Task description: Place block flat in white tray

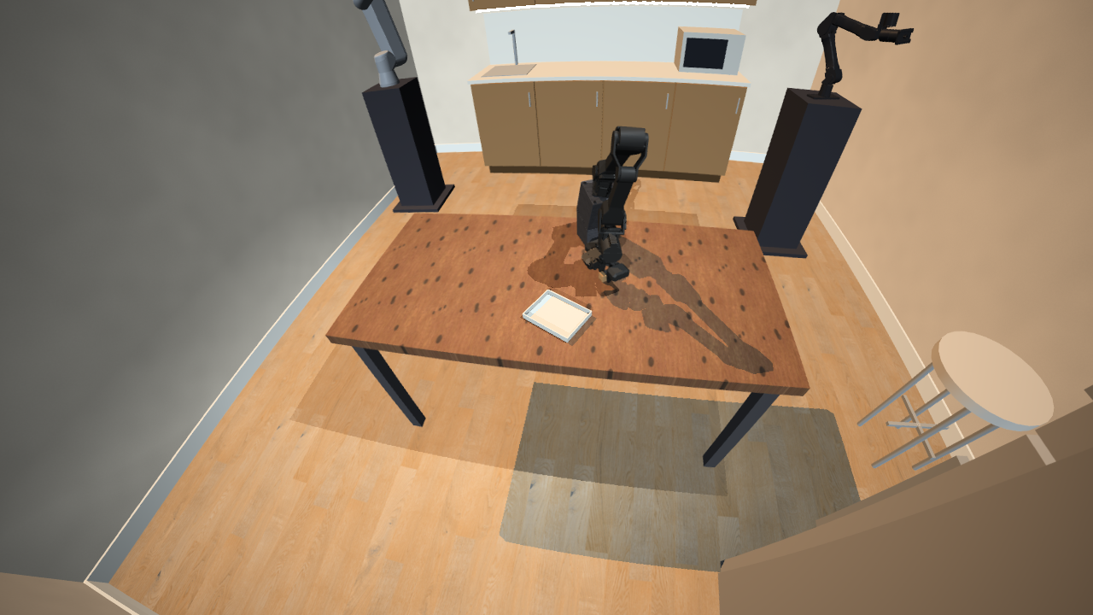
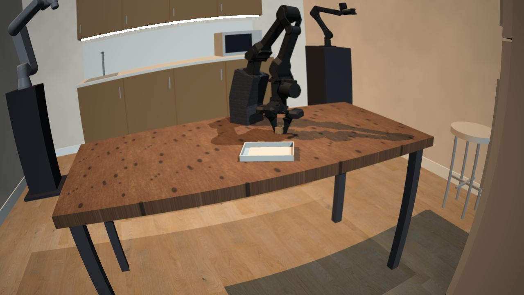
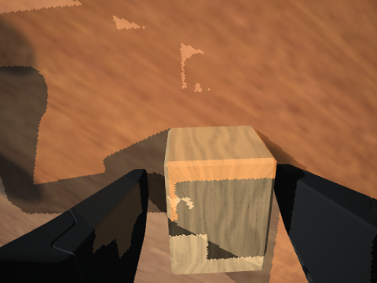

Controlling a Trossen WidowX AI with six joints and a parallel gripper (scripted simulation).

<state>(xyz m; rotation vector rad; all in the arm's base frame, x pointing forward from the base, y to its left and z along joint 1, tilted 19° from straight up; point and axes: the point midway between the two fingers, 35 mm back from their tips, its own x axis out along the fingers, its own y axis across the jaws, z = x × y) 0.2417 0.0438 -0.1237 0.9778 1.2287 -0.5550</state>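
Now: the wooden block 2 cm below my hand. Also, from my hand: white tray (19 cm ahead, 14 cm to the right, 3 cm below).
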